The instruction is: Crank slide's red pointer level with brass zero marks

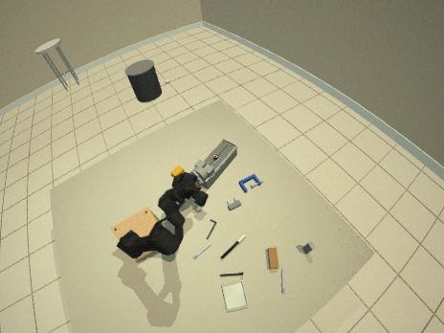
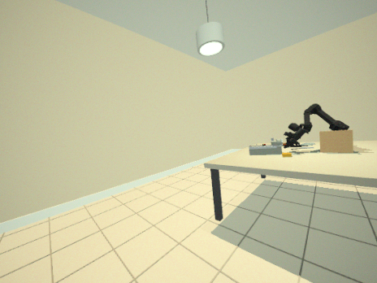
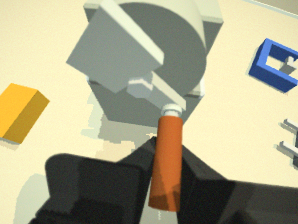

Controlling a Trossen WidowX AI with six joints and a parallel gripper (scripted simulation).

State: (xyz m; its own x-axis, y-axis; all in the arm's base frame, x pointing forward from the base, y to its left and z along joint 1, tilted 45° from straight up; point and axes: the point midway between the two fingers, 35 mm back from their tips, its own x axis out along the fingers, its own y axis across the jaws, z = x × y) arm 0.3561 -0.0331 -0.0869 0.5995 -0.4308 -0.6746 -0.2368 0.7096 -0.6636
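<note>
Now: the orange block 170 mm to the left of my gripper tip, 30 mm below it and 30 mm behind it. The rest, counted from my gripper tip: red pointer (150 mm ahead, 60 mm to the left, 40 mm above); grey clamp (160 mm to the right, 70 mm ahead, 30 mm below); brown crank handle (30 mm above, 20 mm behind).
</note>
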